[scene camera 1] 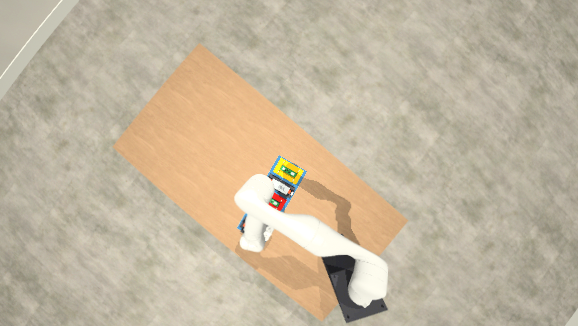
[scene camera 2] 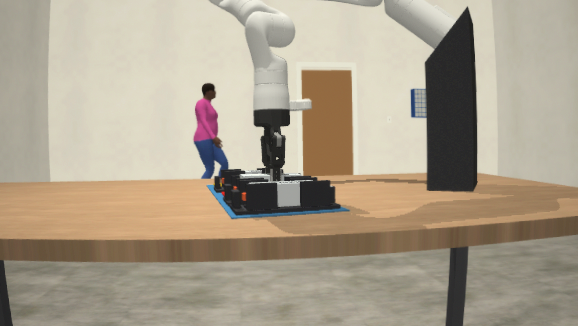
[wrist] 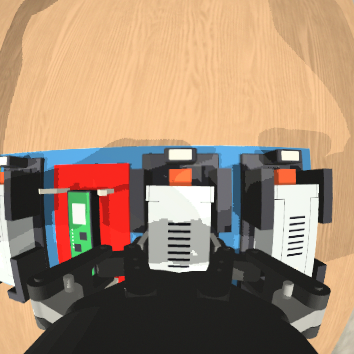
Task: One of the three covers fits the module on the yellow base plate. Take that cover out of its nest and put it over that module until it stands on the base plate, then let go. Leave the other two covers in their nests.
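Seen in the pictures: gripper, fingertip midpoint: (wrist: 178, 241); arm's base, origin of the base link: (scene camera 2: 452, 40).
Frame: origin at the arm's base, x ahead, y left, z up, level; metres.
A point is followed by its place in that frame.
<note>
My gripper (scene camera 2: 275, 173) @(x 0.492, y 0.082, z -0.351 m) (wrist: 178, 241) @(x 0.492, y 0.082, z -0.351 m) is shut on the middle white cover (wrist: 180, 210) @(x 0.457, y 0.081, z -0.327 m), gripping it by its two long sides. The cover is upright and raised a little above its black nest (wrist: 224, 195) @(x 0.444, y 0.116, z -0.330 m); its lower part is hidden. A second white cover (scene camera 2: 289, 194) @(x 0.485, y 0.216, z -0.353 m) (wrist: 296, 225) @(x 0.468, y 0.190, z -0.334 m) sits in the nest at the right in the wrist view. The third white cover (scene camera 1: 281, 187) @(x 0.504, y -0.133, z -0.334 m) (wrist: 4, 240) @(x 0.518, y -0.114, z -0.334 m) sits in its nest between the red and yellow plates. The yellow base plate (scene camera 1: 281, 162) @(x 0.592, y -0.260, z -0.378 m) with its green module (scene camera 1: 288, 171) @(x 0.523, y -0.238, z -0.358 m) is at the far end of the row.
A red base plate (scene camera 1: 279, 198) @(x 0.471, y -0.061, z -0.378 m) (wrist: 117, 200) @(x 0.461, y 0.011, z -0.378 m) with a green module (wrist: 80, 210) @(x 0.473, y -0.023, z -0.358 m) lies between two nests, beside the held cover. The row stands on a blue mat (wrist: 230, 156) @(x 0.402, y 0.134, z -0.382 m). Nest walls rise close on both sides. The black arm mount (scene camera 1: 350, 300) @(x 0.021, y 0.045, z 0.014 m) (scene camera 2: 452, 125) @(x 0.058, y 0.075, z -0.226 m) is beside the table.
</note>
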